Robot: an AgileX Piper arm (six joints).
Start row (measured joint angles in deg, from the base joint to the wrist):
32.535, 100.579, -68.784, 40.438, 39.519, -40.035
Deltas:
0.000, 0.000, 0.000, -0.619, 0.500, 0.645
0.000, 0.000, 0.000, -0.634, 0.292, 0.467
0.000, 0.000, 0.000, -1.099, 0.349, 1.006
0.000, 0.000, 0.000, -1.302, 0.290, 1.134
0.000, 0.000, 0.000, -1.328, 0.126, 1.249
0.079, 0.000, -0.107, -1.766, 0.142, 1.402
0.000, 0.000, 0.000, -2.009, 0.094, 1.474
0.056, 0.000, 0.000, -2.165, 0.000, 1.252
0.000, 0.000, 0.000, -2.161, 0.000, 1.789
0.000, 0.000, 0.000, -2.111, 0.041, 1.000
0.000, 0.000, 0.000, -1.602, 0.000, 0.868
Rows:
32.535, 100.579, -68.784, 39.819, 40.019, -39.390
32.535, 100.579, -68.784, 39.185, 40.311, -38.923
32.535, 100.579, -68.784, 38.086, 40.660, -37.917
32.535, 100.579, -68.784, 36.784, 40.950, -36.783
32.535, 100.579, -68.784, 35.456, 41.076, -35.534
32.614, 100.579, -68.891, 33.690, 41.218, -34.132
32.614, 100.579, -68.891, 31.681, 41.312, -32.658
32.670, 100.579, -68.891, 29.516, 41.312, -31.406
32.670, 100.579, -68.891, 27.355, 41.312, -29.617
32.670, 100.579, -68.891, 25.244, 41.353, -28.617
32.670, 100.579, -68.891, 23.642, 41.353, -27.749

